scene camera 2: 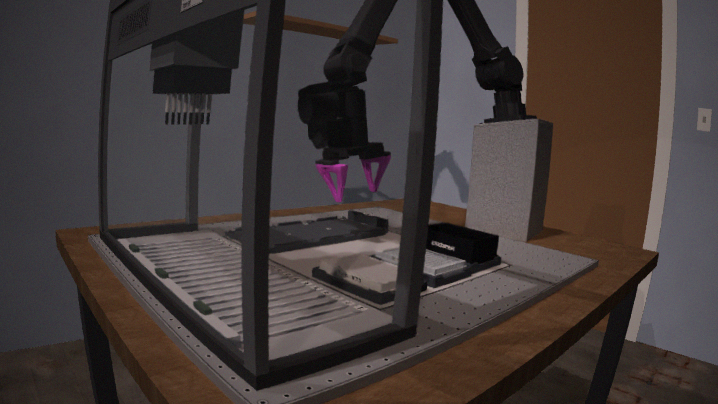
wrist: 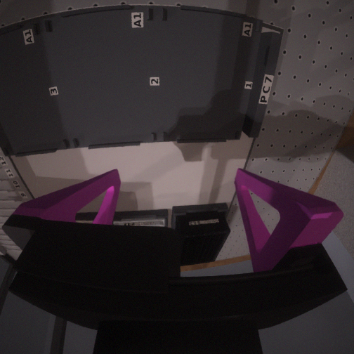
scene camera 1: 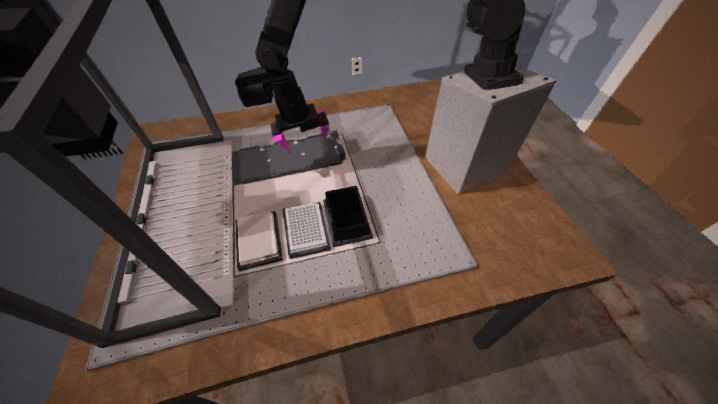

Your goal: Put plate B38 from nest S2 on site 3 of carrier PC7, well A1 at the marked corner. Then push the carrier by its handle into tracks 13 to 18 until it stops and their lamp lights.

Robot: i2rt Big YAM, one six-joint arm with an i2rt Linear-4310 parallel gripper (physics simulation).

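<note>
The dark flat carrier PC7 (scene camera 1: 288,161) (scene camera 2: 313,233) (wrist: 102,112) lies at the back of the pale board, with no plate on its sites. In the wrist view, sites 3, 2 and 1 run left to right, A1 marks lie along the upper edge, and the upright PC7 handle (wrist: 261,95) is at the right end. A white well plate (scene camera 1: 305,226) (scene camera 2: 444,262) sits in the middle nest, between a beige plate (scene camera 1: 256,238) (scene camera 2: 359,273) and a tall black one (scene camera 1: 346,213) (scene camera 2: 461,242). Plate and nest labels are unreadable. My gripper (scene camera 1: 307,146) (scene camera 2: 356,196) (wrist: 177,175) is open and empty above the carrier.
The track deck (scene camera 1: 185,216) (scene camera 2: 286,296) lies left of the carrier, inside a dark upright frame (scene camera 1: 107,218) (scene camera 2: 258,200). Green blocks stand at its far end. A pipetting head (scene camera 2: 191,80) hangs over the deck. The arm's grey pedestal (scene camera 1: 464,133) (scene camera 2: 504,175) stands at the right.
</note>
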